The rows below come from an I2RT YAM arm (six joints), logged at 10 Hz.
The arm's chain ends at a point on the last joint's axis. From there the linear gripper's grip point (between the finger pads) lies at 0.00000 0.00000 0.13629 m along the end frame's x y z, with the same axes.
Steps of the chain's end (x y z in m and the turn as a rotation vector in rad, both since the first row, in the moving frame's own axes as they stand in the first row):
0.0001, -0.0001, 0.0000, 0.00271, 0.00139, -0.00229
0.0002, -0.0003, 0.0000, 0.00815, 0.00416, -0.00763
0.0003, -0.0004, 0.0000, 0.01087, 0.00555, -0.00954
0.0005, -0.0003, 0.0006, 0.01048, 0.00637, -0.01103
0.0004, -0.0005, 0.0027, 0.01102, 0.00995, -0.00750
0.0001, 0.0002, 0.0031, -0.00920, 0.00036, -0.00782
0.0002, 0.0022, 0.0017, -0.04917, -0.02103, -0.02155
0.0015, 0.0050, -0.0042, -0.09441, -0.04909, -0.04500
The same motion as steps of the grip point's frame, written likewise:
0.0003, -0.0005, 0.0000, 0.00271, 0.00139, -0.00229
0.0008, -0.0014, 0.0000, 0.00815, 0.00416, -0.00763
0.0010, -0.0019, 0.0000, 0.01087, 0.00555, -0.00954
0.0014, -0.0017, 0.0006, 0.01048, 0.00637, -0.01103
0.0018, -0.0020, 0.0027, 0.01102, 0.00995, -0.00750
0.0002, 0.0015, 0.0031, -0.00920, 0.00036, -0.00782
-0.0026, 0.0089, 0.0015, -0.04917, -0.02103, -0.02155
-0.0049, 0.0180, -0.0050, -0.09441, -0.04909, -0.04500

